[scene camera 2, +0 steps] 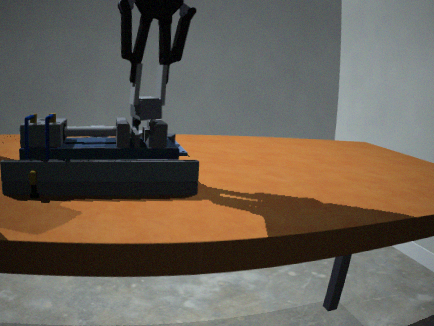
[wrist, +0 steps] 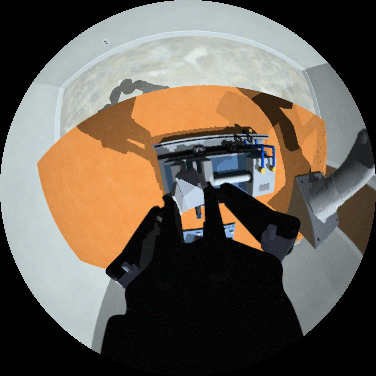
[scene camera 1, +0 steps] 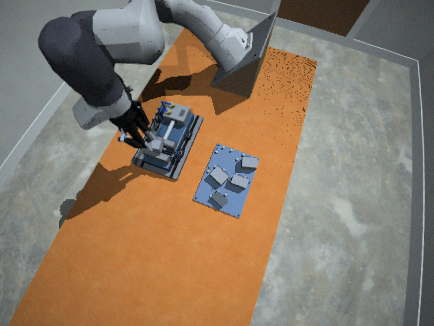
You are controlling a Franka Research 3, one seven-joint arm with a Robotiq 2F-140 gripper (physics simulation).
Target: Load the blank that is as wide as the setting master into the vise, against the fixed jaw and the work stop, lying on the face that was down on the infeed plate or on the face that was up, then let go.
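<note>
My gripper (scene camera 1: 150, 142) (scene camera 2: 149, 99) (wrist: 189, 184) is shut on a grey blank (scene camera 1: 156, 145) (scene camera 2: 150, 108) (wrist: 188, 195). The blank is over the vise's jaw end, its lower edge about level with the jaw tops in the scene camera 2 view. The fixed jaw (scene camera 2: 158, 134) is below and slightly right of it in that view; the moving jaw (scene camera 2: 122, 132) (wrist: 205, 169) is to its left, on a pale rod. The blank's contact with the jaw or work stop cannot be told. Several grey blocks (scene camera 1: 218, 176) (scene camera 1: 239, 181) (scene camera 1: 249, 162) are on the blue infeed plate (scene camera 1: 234, 203); the setting master cannot be identified.
A dark grey block (scene camera 1: 219, 199) also sits on that plate. A long grey rail (scene camera 2: 100, 177) runs alongside the vise. Blue bent handles with yellow ends (scene camera 2: 47, 135) (wrist: 263, 157) stand by the vise's far block. The arm's slanted mounting plate (scene camera 1: 245, 70) (wrist: 315, 215) stands on the orange table (scene camera 1: 165, 250).
</note>
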